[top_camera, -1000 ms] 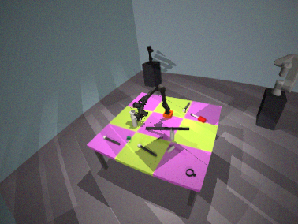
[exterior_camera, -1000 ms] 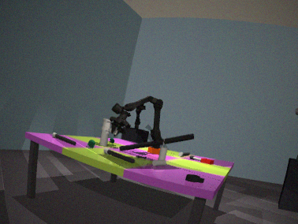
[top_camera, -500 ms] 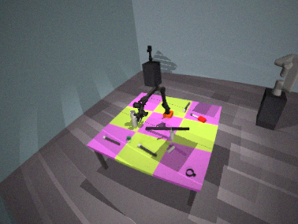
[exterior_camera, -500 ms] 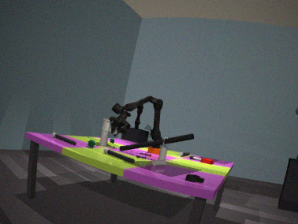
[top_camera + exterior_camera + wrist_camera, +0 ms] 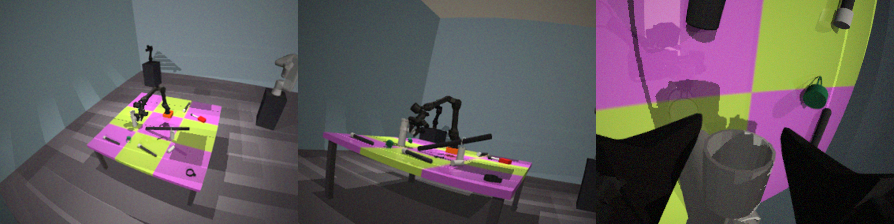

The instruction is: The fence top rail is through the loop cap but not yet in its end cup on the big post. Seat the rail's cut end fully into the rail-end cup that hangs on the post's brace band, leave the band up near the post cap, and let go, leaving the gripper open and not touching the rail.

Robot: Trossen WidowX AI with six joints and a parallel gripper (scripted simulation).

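The grey rail-end cup is 3 cm to the right of my gripper tip, 3 cm above it and 1 cm behind it. From my gripper tip the other things lie so: short grey post: 41 cm to the left, 4 cm behind; green object: 24 cm ahead, 9 cm below, 2 cm to the left; white cylinder: 48 cm to the left, 12 cm ahead, 9 cm below.
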